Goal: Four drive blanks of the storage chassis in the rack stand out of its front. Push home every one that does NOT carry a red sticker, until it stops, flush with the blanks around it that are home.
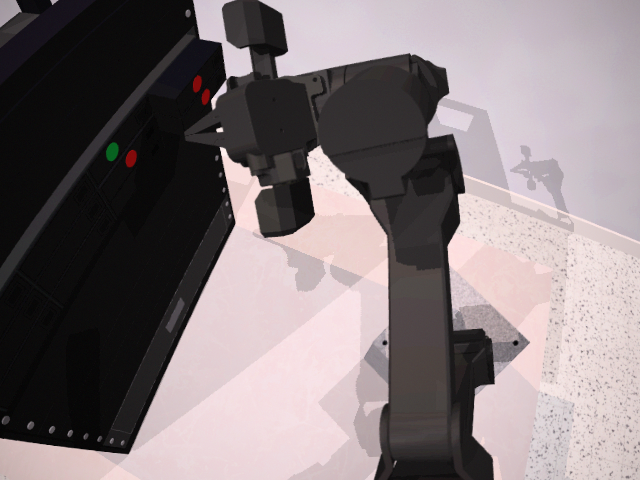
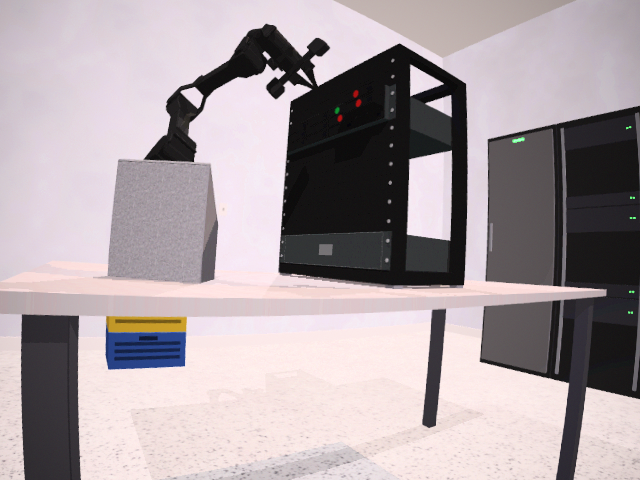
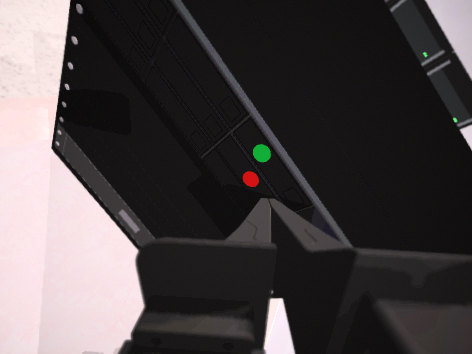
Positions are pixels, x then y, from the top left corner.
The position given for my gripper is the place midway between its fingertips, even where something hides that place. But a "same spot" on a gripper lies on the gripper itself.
my gripper: image 1; image 2; image 3 266, 205
black rack: image 1; image 2; image 3 177, 125
same spot on my gripper: [image 1: 197, 133] = [image 2: 312, 84]
same spot on black rack: [image 1: 119, 221] = [image 2: 333, 147]
